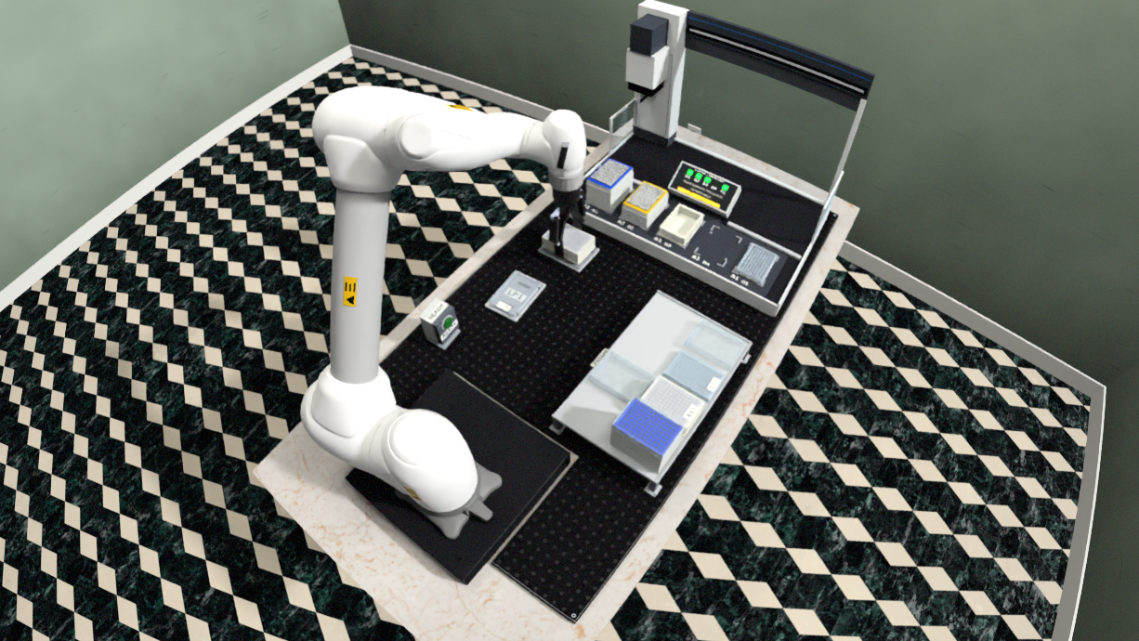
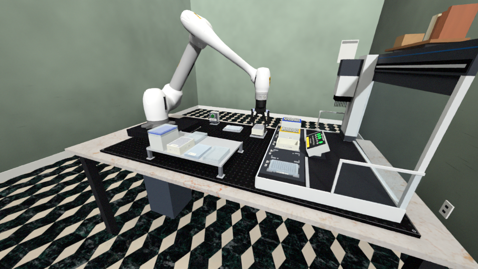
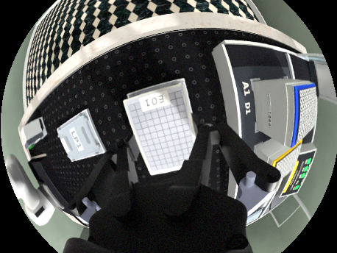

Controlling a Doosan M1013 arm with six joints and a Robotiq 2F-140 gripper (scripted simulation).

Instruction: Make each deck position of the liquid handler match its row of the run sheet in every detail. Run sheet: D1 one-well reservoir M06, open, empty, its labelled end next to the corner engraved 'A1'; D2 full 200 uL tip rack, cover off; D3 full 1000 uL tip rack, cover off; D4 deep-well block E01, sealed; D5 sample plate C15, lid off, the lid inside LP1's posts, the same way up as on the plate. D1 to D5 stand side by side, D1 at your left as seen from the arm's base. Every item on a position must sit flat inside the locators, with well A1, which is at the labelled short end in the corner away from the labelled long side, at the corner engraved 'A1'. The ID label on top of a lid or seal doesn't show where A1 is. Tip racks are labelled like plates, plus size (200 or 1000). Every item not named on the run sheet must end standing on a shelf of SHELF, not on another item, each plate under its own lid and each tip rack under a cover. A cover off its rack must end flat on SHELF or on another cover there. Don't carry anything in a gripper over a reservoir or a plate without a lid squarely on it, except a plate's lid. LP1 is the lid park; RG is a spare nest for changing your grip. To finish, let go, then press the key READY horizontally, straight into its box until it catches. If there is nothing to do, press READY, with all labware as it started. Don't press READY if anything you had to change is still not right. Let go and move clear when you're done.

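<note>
Right now the grey RG nest is 50 mm below my hand. Round my hand: yellow-rimmed tip rack: 220 mm ahead, 120 mm to the right, 40 mm above; then clear lid: 220 mm behind, 20 mm to the left, 30 mm below; then blue-rimmed tip rack: 220 mm ahead, 70 mm above.
</note>
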